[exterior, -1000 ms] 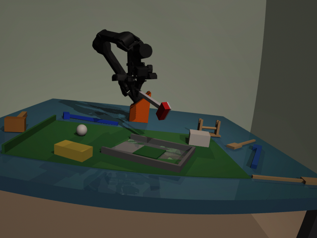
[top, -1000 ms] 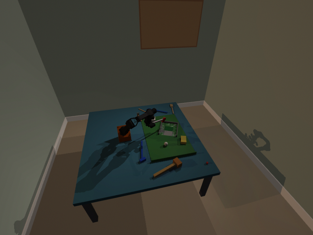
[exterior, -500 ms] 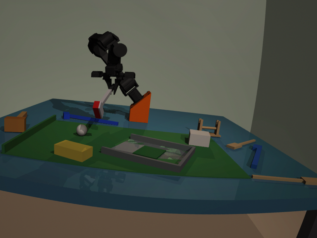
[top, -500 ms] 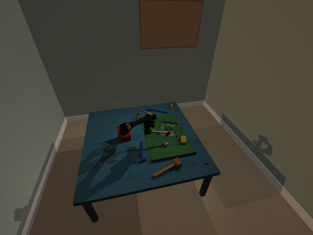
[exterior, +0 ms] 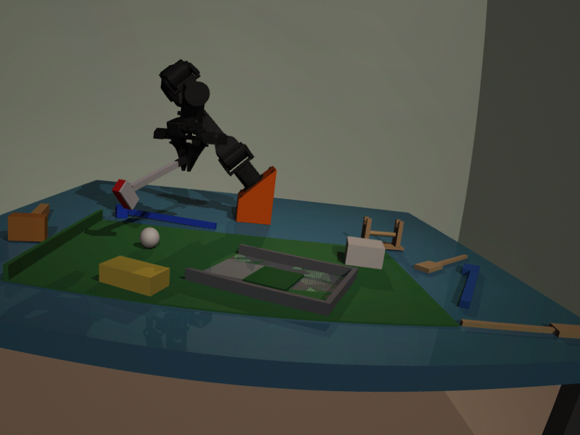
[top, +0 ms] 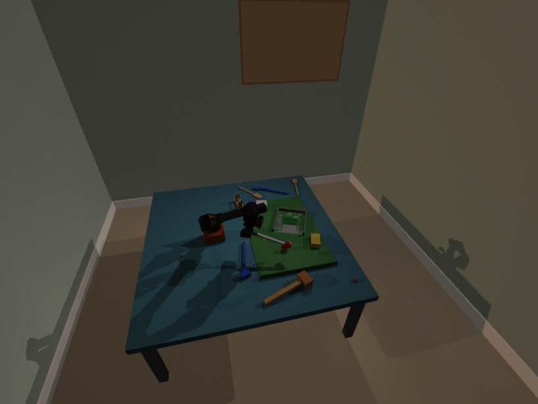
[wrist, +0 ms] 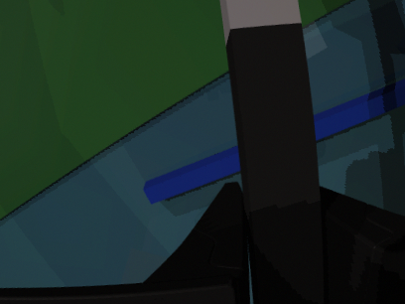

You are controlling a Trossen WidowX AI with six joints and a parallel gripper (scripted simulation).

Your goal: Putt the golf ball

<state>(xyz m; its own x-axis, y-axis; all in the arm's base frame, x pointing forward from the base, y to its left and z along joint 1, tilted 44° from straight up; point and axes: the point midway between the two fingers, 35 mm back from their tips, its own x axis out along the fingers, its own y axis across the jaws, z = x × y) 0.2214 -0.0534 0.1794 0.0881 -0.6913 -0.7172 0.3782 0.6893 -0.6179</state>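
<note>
My gripper tip is now 11 cm short of the red putter and 4 cm to the left of it. Also, from my gripper tip: white golf ball 22 cm ahead, 12 cm below, 3 cm to the right; then green mat 25 cm ahead, 15 cm to the left, 14 cm below; then grey frame 32 cm ahead, 25 cm to the left, 14 cm below.
</note>
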